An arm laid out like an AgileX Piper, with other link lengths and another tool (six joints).
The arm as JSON. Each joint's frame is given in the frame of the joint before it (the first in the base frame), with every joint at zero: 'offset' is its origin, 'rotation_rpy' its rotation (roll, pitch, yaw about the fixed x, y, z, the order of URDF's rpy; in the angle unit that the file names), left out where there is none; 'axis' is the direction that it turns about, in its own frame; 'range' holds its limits. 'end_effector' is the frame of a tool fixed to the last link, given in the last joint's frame.
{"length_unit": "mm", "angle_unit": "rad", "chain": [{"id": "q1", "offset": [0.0, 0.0, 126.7], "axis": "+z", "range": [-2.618, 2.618]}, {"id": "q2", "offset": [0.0, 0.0, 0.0], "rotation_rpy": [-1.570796, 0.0, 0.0], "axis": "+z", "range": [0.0, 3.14]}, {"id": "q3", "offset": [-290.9, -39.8, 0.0], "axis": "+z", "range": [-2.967, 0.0]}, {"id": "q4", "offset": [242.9, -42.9, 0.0], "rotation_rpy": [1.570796, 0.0, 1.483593], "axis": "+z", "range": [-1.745, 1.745]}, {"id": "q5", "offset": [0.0, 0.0, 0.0], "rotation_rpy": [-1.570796, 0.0, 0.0], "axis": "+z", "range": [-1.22, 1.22]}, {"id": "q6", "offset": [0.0, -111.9, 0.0], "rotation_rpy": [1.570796, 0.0, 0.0], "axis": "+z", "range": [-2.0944, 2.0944]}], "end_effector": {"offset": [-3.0, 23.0, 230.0], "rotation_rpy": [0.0, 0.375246, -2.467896]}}
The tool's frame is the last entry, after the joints.
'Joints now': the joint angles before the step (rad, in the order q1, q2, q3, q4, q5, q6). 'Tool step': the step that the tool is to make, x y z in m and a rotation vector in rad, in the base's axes. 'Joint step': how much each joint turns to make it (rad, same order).
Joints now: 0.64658 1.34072 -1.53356 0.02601 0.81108 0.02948
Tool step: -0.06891 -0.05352 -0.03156 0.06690 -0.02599 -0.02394
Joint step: 0.00000 -0.37317 0.46253 -0.00001 -0.15119 0.04197
